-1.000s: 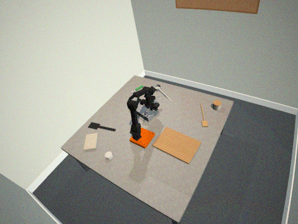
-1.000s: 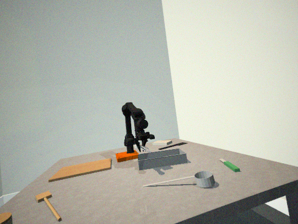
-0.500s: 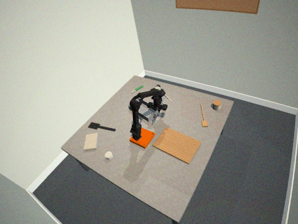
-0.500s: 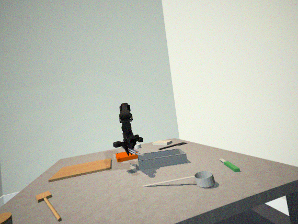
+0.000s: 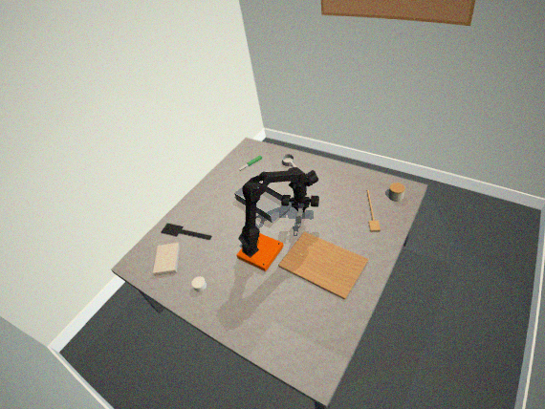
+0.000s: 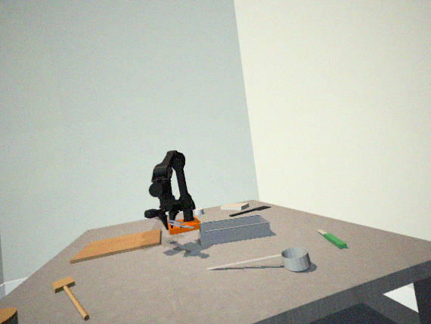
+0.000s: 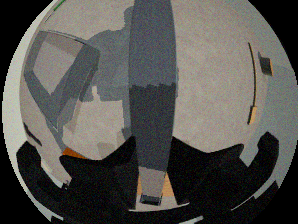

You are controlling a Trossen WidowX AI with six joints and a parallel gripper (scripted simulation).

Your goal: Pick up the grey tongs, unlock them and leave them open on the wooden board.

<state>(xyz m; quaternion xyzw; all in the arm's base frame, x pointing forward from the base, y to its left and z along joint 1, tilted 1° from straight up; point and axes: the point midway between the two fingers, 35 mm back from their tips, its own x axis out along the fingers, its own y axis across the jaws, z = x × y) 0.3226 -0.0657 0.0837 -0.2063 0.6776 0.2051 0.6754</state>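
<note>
The wooden board is 15 cm behind my gripper tip, 25 cm to the right of it and 7 cm below it. From my gripper tip the other things lie so: white puck (62 cm behind, 13 cm to the left, 6 cm below); cork-lidded jar (45 cm ahead, 30 cm to the right, 4 cm below); grey roasting tin (3 cm behind, 28 cm to the left, 5 cm below).
</note>
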